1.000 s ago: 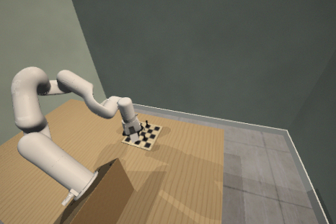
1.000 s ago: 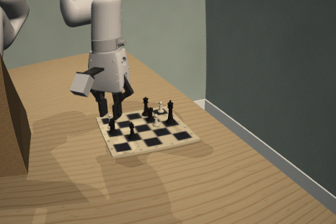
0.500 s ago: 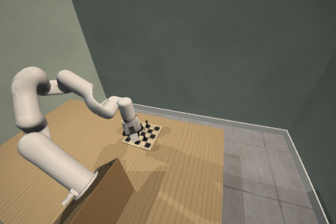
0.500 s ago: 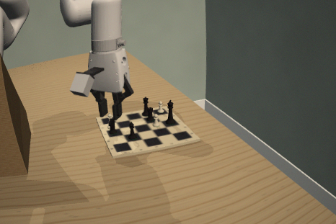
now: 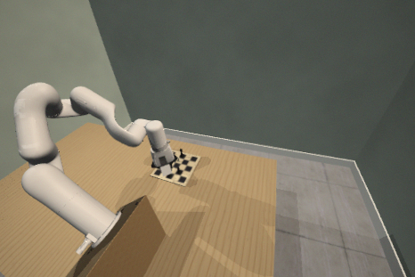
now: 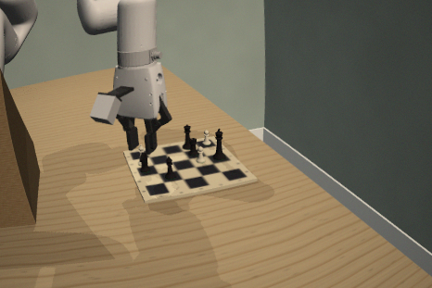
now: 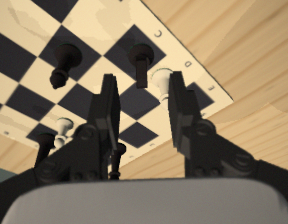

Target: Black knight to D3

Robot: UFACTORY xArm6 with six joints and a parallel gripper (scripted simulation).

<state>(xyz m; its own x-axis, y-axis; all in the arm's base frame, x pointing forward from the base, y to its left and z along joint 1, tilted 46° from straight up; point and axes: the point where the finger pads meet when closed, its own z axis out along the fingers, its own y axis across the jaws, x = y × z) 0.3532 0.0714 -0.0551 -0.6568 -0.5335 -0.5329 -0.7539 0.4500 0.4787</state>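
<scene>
Now: hand 30 mm to the right of the white piece and 40 mm above it. Round my hand: black pawn 40 mm ahead, 40 mm to the right, 40 mm below; then chessboard 80 mm ahead, 70 mm below.
</scene>
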